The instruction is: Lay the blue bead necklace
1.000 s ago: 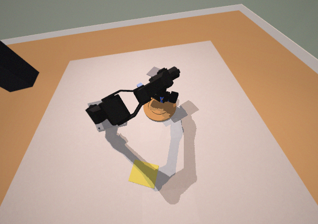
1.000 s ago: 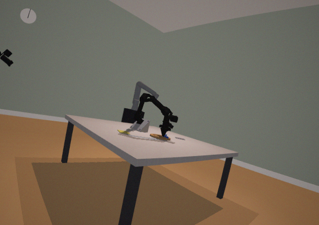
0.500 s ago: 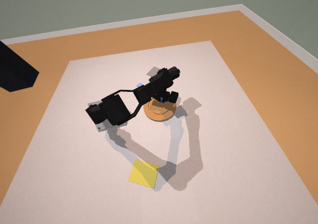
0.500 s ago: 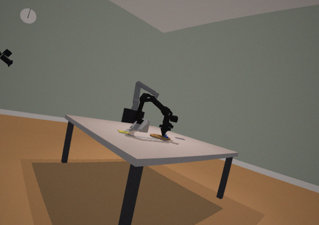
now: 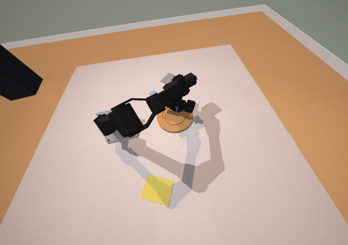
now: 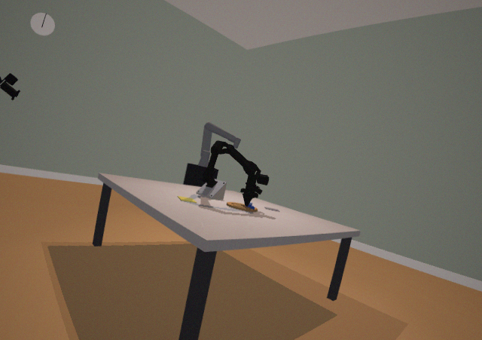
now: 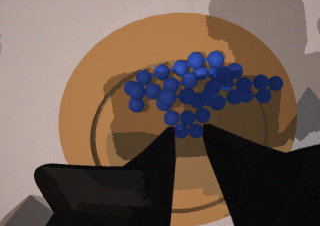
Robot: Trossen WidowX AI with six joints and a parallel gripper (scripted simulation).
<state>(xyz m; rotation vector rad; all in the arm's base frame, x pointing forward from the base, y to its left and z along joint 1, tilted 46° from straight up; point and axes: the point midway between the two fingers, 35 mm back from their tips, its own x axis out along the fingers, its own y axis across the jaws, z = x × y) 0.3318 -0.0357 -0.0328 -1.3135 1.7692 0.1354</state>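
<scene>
The round bead board lies 20 mm to the right of my gripper tip, 20 mm behind it and 10 mm below it. The rest, counted from my gripper tip: yellow square patch (340 mm to the right, 180 mm behind, 10 mm below); then flat grey tile (290 mm to the left, 20 mm ahead, 10 mm below); then light blue cube (180 mm to the left, 110 mm behind, 10 mm below).
</scene>
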